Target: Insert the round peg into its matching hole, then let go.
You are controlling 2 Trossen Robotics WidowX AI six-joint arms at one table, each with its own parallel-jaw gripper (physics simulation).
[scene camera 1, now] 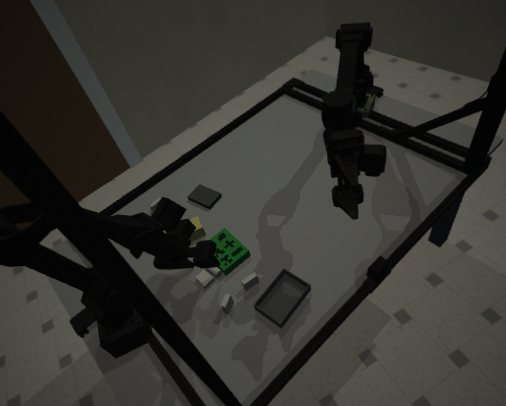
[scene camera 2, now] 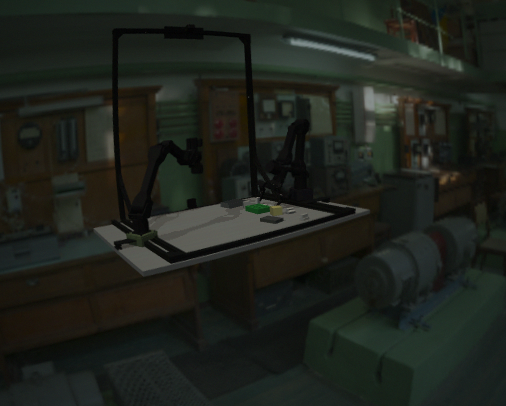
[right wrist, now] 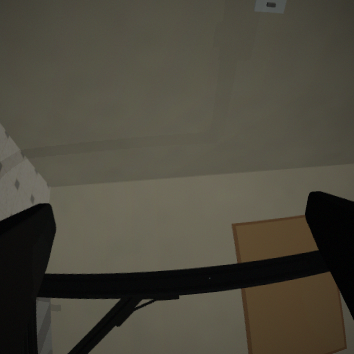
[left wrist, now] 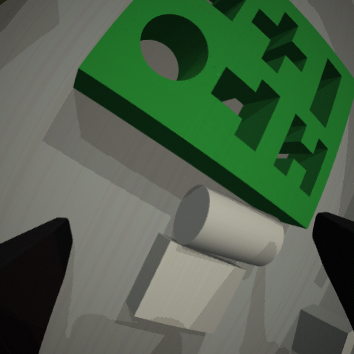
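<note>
The round peg (left wrist: 228,230) is a pale cylinder lying on its side on the table, against the near edge of the green hole board (left wrist: 168,105) (scene camera 1: 233,250) (scene camera 2: 257,208). The board's round hole (left wrist: 191,46) is at its far left corner in the left wrist view. My left gripper (left wrist: 196,229) (scene camera 1: 209,254) is open, low over the table, with a finger on either side of the peg and not touching it. My right gripper (scene camera 1: 352,209) (right wrist: 182,211) is open and empty, hanging high over the far right of the table.
A pale square block (left wrist: 182,281) (scene camera 1: 204,278) touches the peg's near side. Two more pale blocks (scene camera 1: 250,279) (scene camera 1: 226,302) lie nearby. A dark tray (scene camera 1: 296,278) stands to the right, a yellow block (scene camera 1: 197,227) (scene camera 2: 275,209) and a dark flat pad (scene camera 1: 205,196) (scene camera 2: 271,219) beyond the board.
</note>
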